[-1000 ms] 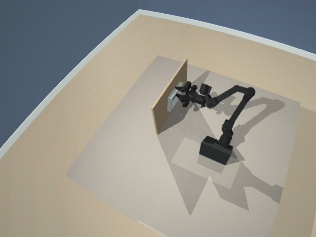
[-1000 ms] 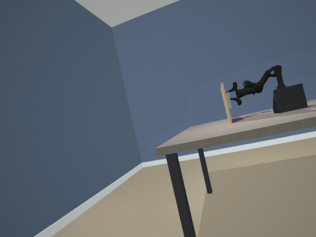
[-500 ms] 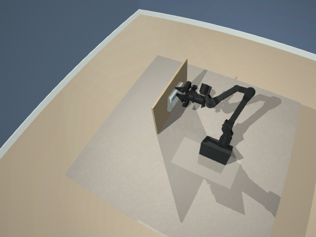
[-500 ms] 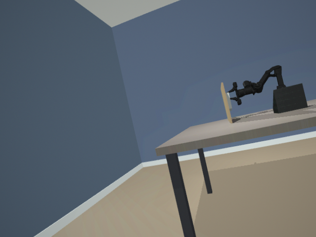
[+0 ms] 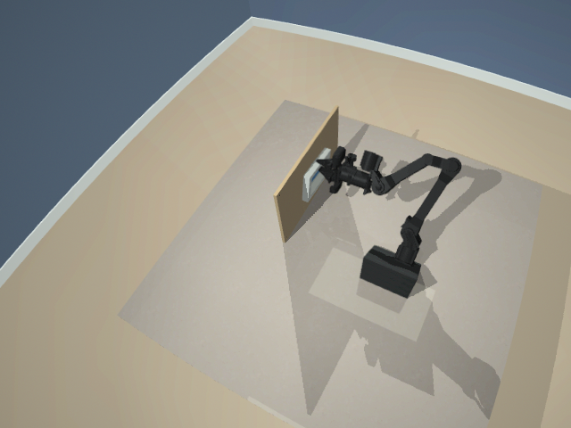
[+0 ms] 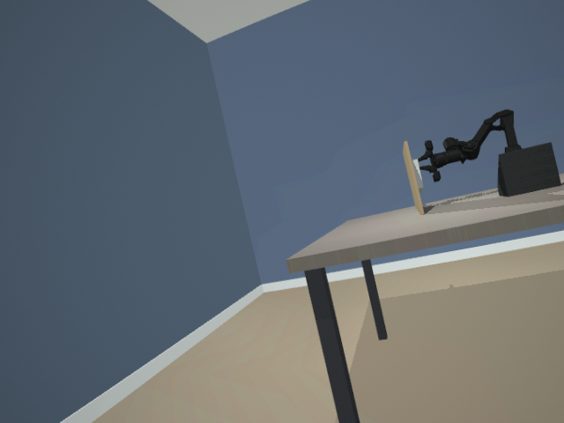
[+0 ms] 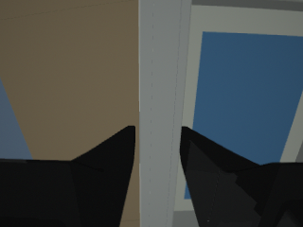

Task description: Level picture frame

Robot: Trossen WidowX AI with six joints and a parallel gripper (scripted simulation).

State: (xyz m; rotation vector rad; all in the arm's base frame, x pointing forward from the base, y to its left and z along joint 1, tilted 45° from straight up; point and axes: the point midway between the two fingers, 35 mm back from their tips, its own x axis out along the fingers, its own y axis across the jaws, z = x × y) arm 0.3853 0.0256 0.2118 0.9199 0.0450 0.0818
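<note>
My gripper tip is 50 mm above the picture frame and 10 mm to the right of it. The rest, counted from my gripper tip: board (60 mm below, 10 mm to the left, 10 mm ahead).
</note>
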